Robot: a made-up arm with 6 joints. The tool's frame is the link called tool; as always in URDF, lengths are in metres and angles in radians.
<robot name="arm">
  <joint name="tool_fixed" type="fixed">
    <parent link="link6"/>
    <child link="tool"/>
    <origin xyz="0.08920 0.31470 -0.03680" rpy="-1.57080 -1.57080 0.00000"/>
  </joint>
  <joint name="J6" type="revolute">
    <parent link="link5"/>
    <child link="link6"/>
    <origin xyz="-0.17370 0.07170 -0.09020" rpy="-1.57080 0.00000 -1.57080"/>
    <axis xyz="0 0 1"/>
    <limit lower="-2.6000" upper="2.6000"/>
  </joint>
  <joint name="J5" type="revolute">
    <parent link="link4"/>
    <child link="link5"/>
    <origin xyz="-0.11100 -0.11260 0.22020" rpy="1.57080 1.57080 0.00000"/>
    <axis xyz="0 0 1"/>
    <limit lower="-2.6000" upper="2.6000"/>
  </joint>
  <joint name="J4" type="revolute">
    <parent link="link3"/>
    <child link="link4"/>
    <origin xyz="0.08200 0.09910 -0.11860" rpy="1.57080 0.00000 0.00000"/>
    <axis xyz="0 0 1"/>
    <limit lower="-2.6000" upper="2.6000"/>
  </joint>
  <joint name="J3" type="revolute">
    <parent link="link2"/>
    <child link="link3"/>
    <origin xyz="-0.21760 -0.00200 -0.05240" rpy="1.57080 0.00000 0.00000"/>
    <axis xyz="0 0 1"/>
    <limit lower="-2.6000" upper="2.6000"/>
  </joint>
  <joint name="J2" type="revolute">
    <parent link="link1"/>
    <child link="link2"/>
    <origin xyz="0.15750 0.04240 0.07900" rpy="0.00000 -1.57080 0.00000"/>
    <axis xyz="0 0 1"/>
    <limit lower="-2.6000" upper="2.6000"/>
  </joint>
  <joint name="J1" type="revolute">
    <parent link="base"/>
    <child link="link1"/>
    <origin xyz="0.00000 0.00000 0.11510" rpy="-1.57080 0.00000 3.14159"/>
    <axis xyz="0 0 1"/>
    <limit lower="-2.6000" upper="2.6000"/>
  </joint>
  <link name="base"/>
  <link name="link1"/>
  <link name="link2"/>
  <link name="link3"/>
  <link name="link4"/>
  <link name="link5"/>
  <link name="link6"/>
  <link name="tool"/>
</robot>
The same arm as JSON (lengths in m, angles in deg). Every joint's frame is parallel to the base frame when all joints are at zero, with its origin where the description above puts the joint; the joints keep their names.
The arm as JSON. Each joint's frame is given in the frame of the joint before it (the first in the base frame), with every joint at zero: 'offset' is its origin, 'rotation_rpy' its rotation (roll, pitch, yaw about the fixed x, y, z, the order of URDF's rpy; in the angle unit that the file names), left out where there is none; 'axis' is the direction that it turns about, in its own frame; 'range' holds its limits. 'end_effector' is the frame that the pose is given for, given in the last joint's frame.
{"length_unit": "m", "angle_unit": "deg", "chain": [
  {"id": "J1", "offset": [0.0, 0.0, 0.1151], "axis": "-y", "range": [-148.97, 148.97]},
  {"id": "J2", "offset": [-0.1575, -0.079, -0.0424], "axis": "+x", "range": [-148.97, 148.97]},
  {"id": "J3", "offset": [-0.0524, 0.2176, 0.002], "axis": "+z", "range": [-148.97, 148.97]},
  {"id": "J4", "offset": [0.0991, -0.082, -0.1186], "axis": "-x", "range": [-148.97, 148.97]},
  {"id": "J5", "offset": [-0.2202, 0.111, -0.1126], "axis": "-z", "range": [-148.97, 148.97]},
  {"id": "J6", "offset": [-0.1737, -0.0717, 0.0902], "axis": "+x", "range": [-148.97, 148.97]}
], "end_effector": {"offset": [-0.0368, 0.0892, 0.3147], "rotation_rpy": [0.0, 0.0, 0.0]}}

